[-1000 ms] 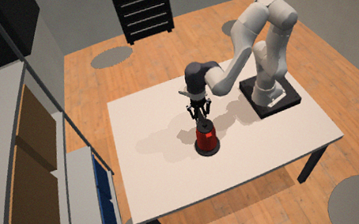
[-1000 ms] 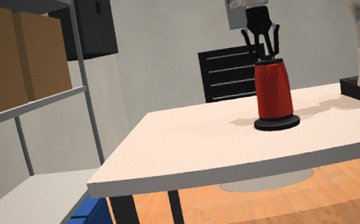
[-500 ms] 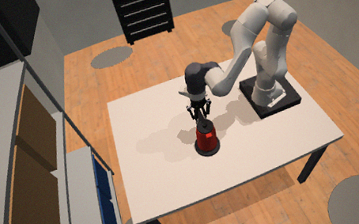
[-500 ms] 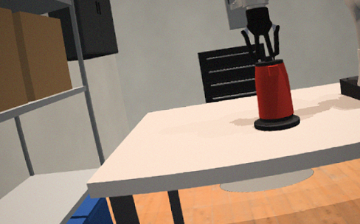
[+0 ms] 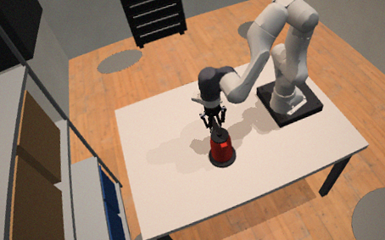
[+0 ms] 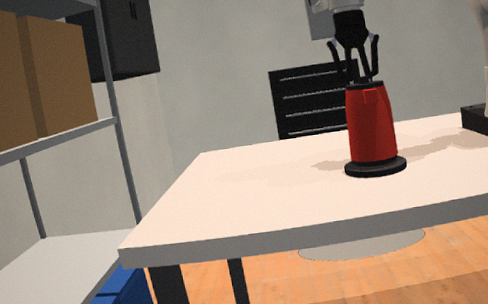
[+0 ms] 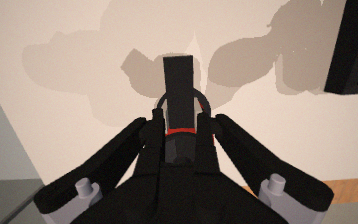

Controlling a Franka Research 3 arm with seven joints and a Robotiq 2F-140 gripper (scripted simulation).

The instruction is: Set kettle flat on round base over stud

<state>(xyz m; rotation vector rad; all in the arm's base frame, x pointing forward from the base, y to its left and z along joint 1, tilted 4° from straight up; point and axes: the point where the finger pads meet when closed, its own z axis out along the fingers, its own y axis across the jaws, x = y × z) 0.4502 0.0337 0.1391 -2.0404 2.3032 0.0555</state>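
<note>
The red kettle lies 30 mm to the left of my hand and 60 mm below it. From my hand the other things lie so: black round base: 10 mm ahead, 60 mm to the left, 160 mm below.
</note>
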